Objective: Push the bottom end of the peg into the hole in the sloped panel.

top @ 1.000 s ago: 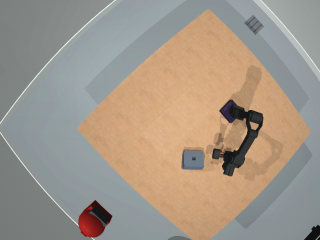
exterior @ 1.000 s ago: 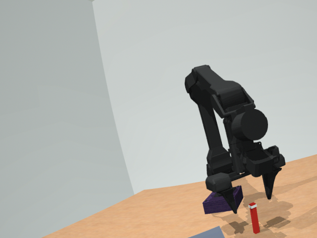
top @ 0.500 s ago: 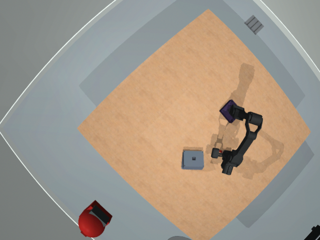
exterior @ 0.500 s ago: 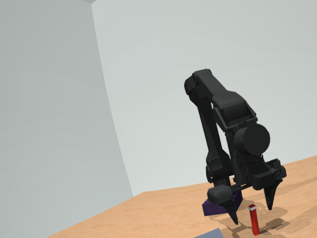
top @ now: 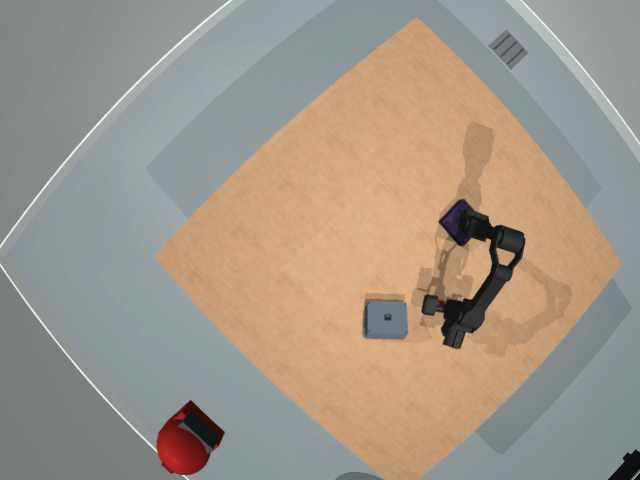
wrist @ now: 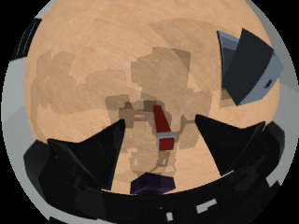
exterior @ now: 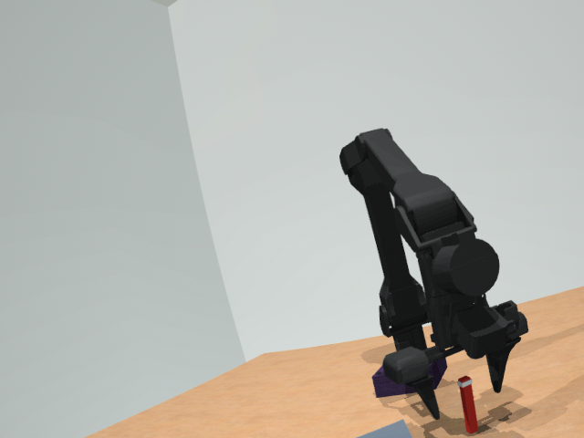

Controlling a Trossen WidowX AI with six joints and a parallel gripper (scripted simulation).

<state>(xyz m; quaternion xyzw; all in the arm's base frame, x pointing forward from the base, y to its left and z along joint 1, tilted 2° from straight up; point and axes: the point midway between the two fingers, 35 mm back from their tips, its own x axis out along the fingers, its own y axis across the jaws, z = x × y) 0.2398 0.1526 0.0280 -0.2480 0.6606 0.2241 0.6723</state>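
Right now my gripper tip is 18 cm short of the panel, 9 cm to the left of it and 1 cm below it. From my gripper tip the other things lie so: red peg (2 cm above).
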